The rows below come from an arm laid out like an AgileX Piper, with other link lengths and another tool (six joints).
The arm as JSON. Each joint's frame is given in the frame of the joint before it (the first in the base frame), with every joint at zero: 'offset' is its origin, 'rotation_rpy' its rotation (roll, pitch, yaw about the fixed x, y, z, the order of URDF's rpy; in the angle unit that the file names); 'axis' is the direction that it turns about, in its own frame. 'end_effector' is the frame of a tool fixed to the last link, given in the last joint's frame.
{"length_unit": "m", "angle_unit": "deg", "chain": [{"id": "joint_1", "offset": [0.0, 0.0, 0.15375], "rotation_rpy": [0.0, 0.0, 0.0], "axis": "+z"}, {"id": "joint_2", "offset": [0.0, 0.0, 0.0], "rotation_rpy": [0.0, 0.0, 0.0], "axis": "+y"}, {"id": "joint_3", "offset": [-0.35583, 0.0, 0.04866], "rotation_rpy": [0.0, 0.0, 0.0], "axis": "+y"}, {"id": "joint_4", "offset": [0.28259, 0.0, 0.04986], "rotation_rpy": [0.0, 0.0, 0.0], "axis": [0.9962, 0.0, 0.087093]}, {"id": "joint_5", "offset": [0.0, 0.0, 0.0], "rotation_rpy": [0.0, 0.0, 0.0], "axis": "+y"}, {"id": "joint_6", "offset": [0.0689, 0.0, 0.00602], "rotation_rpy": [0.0, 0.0, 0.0], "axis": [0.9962, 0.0, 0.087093]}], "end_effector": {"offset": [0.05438, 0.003, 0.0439], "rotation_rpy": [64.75, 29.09, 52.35]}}
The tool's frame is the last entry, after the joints.
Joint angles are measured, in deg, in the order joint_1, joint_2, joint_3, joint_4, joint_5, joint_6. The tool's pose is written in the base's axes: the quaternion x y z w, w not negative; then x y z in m. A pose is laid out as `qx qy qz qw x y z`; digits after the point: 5 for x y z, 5 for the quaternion.
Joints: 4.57 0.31 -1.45 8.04 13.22 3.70
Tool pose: 0.44725 0.49723 0.27939 0.68896 0.05688 0.00376 0.28291
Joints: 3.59 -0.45 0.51 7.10 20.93 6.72
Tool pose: 0.47848 0.54443 0.24477 0.64400 0.05937 0.00326 0.25158
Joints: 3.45 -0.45 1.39 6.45 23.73 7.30
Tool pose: 0.48430 0.56537 0.22744 0.62776 0.05997 0.00338 0.23868
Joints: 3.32 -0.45 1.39 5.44 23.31 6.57
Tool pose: 0.47406 0.56559 0.22151 0.63742 0.06001 0.00337 0.23972
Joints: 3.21 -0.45 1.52 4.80 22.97 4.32
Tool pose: 0.45510 0.57052 0.21281 0.64969 0.06007 0.00456 0.23972
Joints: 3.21 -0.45 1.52 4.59 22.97 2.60
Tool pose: 0.44166 0.57511 0.20739 0.65664 0.05999 0.00568 0.23979
